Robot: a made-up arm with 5 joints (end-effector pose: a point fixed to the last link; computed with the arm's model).
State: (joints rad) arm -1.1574 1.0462 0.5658 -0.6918 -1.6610
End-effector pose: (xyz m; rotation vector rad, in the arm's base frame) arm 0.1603 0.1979 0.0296 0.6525 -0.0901 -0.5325
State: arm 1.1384 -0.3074 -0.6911 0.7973 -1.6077
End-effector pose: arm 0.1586 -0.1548 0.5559 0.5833 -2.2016 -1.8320
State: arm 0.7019 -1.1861 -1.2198 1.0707 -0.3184
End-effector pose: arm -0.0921 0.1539 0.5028 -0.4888 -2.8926 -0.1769
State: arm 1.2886 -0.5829 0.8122 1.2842 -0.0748
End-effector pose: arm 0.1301 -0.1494 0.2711 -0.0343 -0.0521 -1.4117
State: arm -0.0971 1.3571 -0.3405 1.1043 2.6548
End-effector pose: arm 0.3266 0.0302 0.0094 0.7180 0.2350 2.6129
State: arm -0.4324 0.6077 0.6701 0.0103 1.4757
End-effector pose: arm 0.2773 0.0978 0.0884 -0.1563 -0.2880 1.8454
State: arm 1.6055 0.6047 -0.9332 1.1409 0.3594
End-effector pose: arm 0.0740 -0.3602 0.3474 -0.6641 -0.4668 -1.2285
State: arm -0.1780 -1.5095 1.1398 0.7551 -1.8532
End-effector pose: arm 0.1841 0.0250 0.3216 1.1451 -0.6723 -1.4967
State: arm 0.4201 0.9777 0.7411 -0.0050 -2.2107
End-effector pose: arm 0.2106 -0.0514 0.0278 -0.1565 0.1192 -2.6735
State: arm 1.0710 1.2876 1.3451 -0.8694 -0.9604
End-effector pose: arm 0.0892 -0.0034 0.0691 0.0072 0.2319 -2.0726
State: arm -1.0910 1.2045 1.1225 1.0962 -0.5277
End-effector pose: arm 0.0707 -0.0051 0.1234 -1.3828 1.2553 0.3573
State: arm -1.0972 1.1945 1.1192 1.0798 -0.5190
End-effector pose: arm 0.0712 -0.0041 0.1214 -1.3599 1.2376 0.3730
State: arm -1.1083 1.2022 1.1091 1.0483 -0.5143
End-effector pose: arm 0.0713 -0.0042 0.1177 -1.3394 1.2111 0.3903
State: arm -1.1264 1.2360 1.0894 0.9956 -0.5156
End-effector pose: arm 0.0705 -0.0062 0.1116 -1.3229 1.1731 0.4095
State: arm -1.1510 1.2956 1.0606 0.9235 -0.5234
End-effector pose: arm 0.0690 -0.0102 0.1034 -1.3111 1.1252 0.4293
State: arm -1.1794 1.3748 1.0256 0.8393 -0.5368
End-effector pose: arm 0.0668 -0.0163 0.0940 -1.3040 1.0727 0.4478
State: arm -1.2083 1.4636 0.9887 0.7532 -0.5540
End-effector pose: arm 0.0645 -0.0243 0.0849 -1.3020 1.0216 0.4629
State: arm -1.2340 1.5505 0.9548 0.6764 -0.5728
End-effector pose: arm 0.0622 -0.0331 0.0775 -1.3056 0.9783 0.4725
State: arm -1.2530 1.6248 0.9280 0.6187 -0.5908
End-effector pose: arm 0.0602 -0.0414 0.0726 -1.3152 0.9480 0.4751
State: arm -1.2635 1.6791 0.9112 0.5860 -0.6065
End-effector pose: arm 0.0586 -0.0480 0.0706 -1.3312 0.9333 0.4703
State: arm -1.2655 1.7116 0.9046 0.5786 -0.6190
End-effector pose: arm 0.0573 -0.0522 0.0712 -1.3526 0.9338 0.4589
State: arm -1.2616 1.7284 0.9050 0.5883 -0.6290
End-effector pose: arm 0.0564 -0.0546 0.0733 -1.3770 0.9444 0.4436
